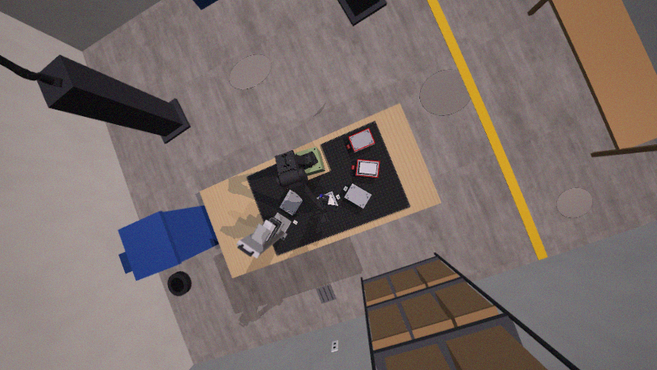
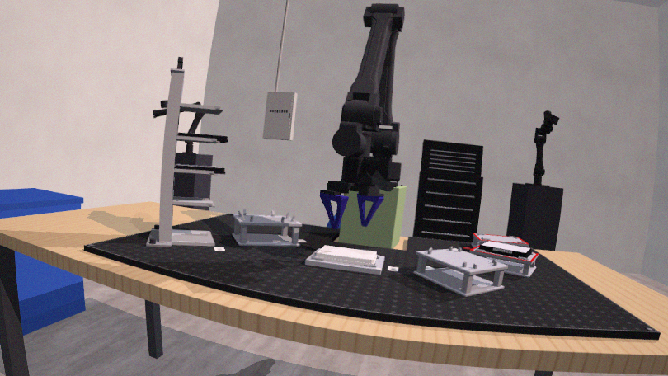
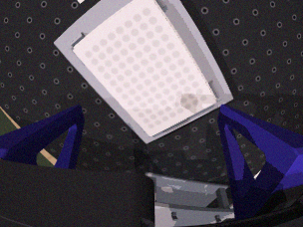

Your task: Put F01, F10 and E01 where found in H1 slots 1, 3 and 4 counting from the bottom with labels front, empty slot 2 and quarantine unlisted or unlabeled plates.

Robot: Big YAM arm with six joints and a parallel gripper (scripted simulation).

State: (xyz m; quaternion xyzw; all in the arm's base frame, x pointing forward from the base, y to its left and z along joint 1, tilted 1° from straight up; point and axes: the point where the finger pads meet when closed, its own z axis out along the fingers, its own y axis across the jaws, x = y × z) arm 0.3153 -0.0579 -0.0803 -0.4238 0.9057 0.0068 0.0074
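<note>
Right now my hand is 70 mm above the white well plate. Also, from my hand: A1 corner mark: 60 mm ahead, 70 mm to the left, 80 mm below; flat grey nest: 90 mm below; N6 tag: 10 mm ahead, 110 mm to the left, 90 mm below.
</note>
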